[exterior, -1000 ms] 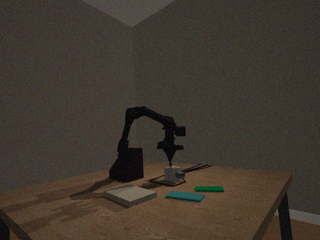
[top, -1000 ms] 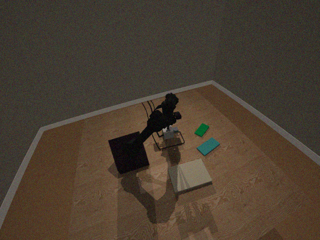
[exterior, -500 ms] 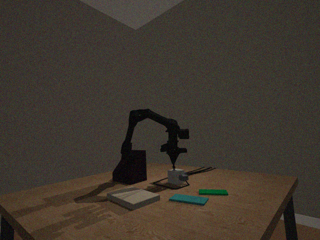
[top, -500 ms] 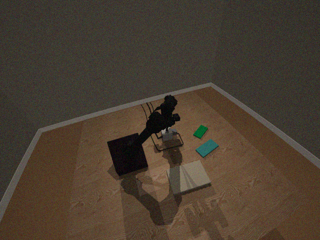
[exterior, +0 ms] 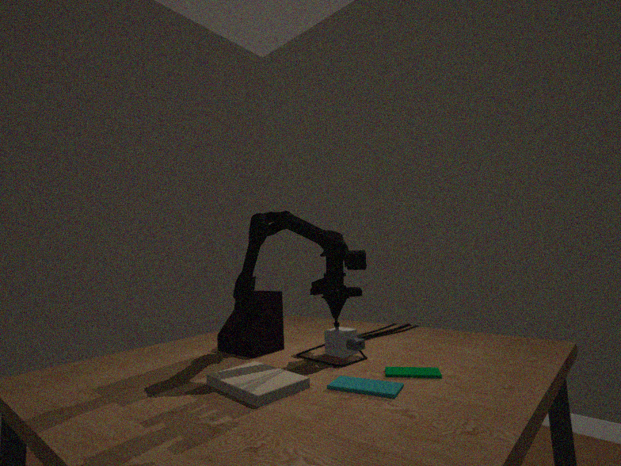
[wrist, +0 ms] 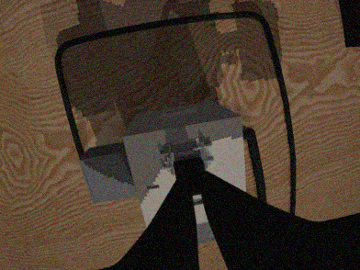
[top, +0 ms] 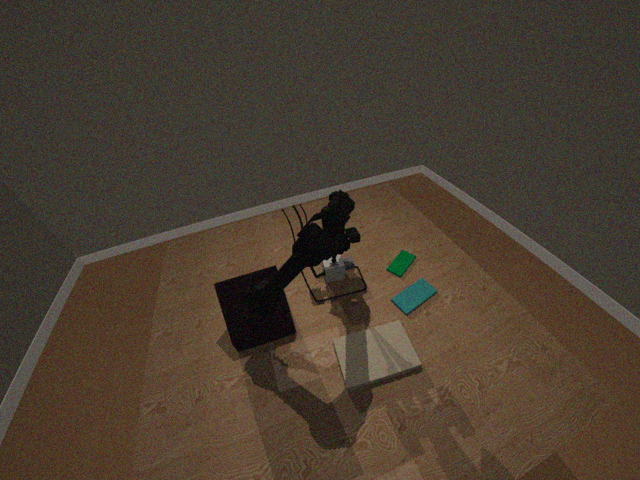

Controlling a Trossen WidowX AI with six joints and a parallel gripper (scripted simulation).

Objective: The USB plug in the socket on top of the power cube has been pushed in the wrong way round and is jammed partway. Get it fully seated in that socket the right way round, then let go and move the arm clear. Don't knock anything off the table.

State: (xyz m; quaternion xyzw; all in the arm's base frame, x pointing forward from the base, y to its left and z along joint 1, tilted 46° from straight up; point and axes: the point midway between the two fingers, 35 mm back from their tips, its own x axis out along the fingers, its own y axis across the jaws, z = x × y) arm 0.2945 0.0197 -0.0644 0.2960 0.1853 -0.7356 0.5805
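Right now my gripper tip is 20 mm above the USB plug. The rest, counted from my gripper tip: green flat block 270 mm ahead, 110 mm below, 80 mm to the right; then pale flat box 330 mm to the right, 100 mm below, 40 mm behind; then teal card 230 mm to the right, 210 mm ahead, 110 mm below.
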